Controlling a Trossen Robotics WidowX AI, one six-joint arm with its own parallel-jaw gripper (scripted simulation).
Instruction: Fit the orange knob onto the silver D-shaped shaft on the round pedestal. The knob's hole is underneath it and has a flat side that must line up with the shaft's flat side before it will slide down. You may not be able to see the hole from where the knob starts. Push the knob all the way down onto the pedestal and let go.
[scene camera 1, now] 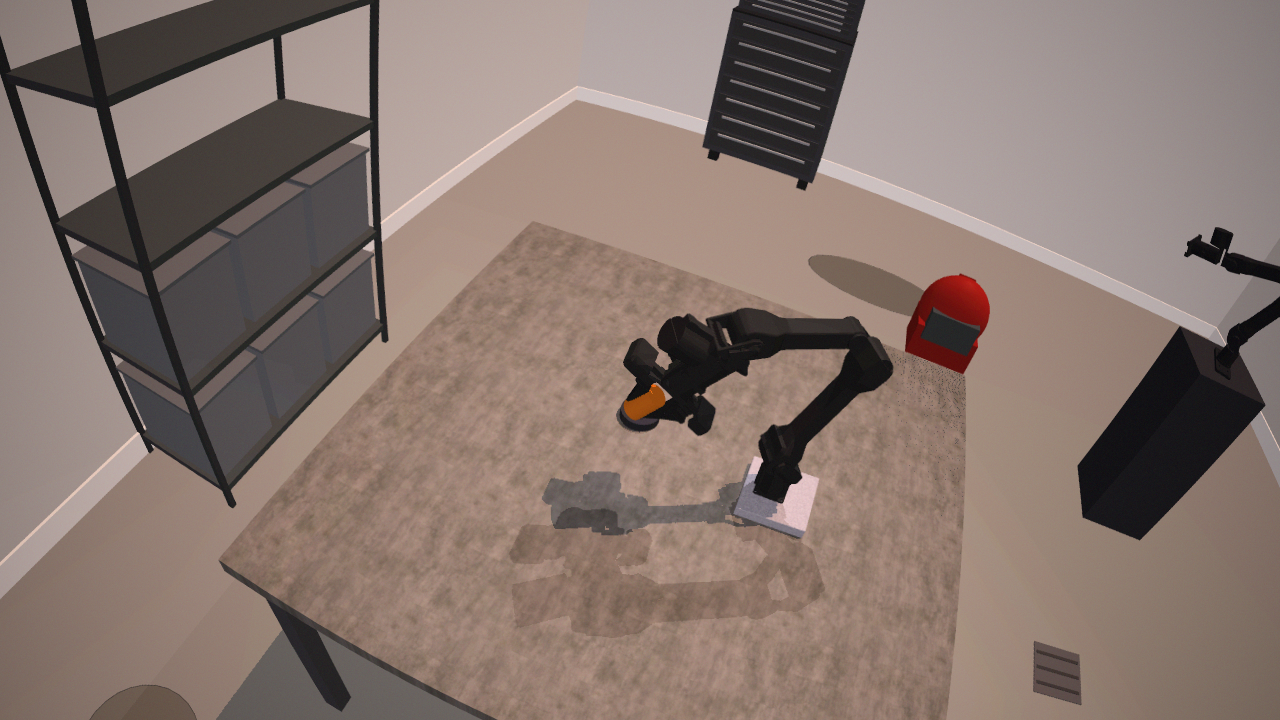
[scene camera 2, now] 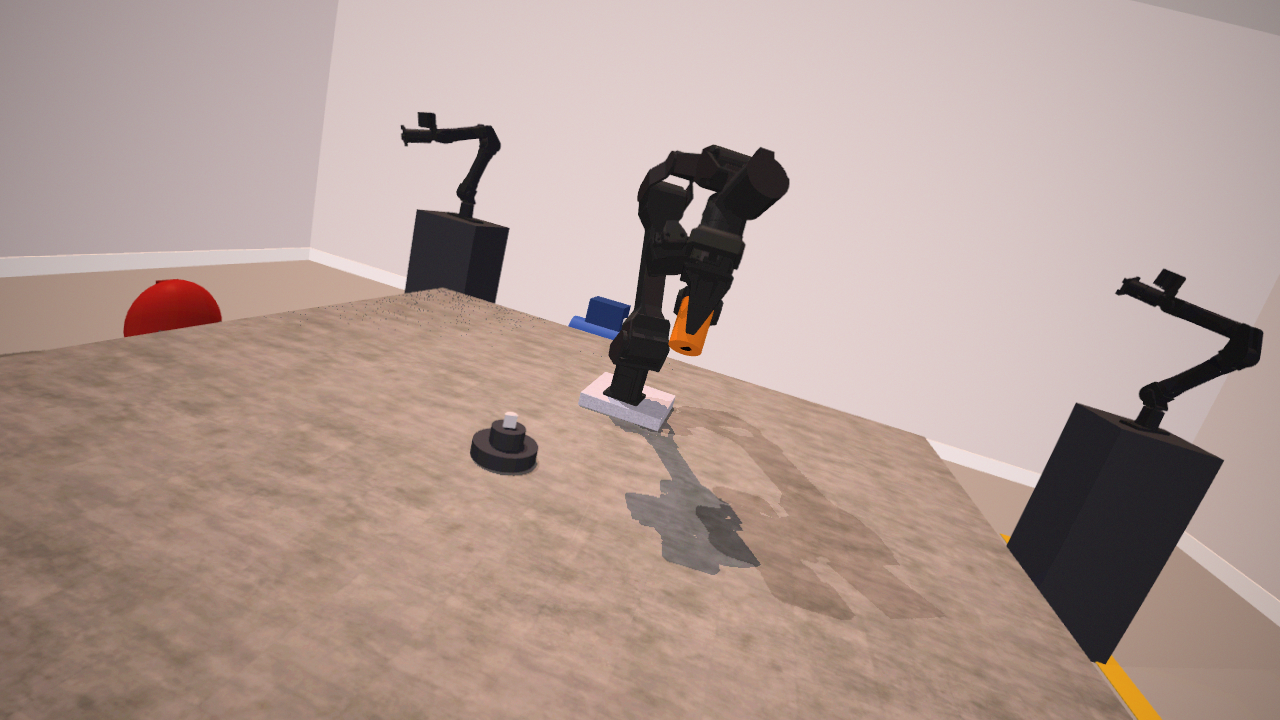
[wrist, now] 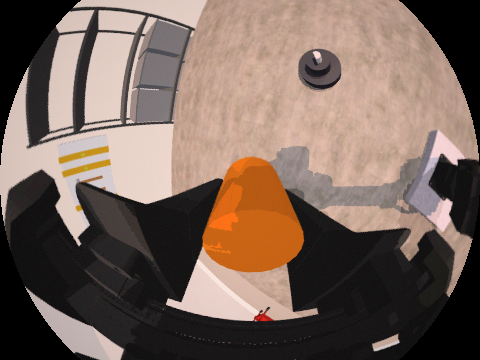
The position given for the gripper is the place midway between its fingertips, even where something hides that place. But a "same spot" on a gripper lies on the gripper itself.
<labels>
gripper: scene camera 1 636, 407; scene camera 2; wrist
orange knob: scene camera 1; scene camera 2; wrist 252, 228
same spot on gripper: [scene camera 2: 708, 282] = [wrist: 160, 281]
same spot on orange knob: [scene camera 2: 691, 345] = [scene camera 1: 624, 405]
</labels>
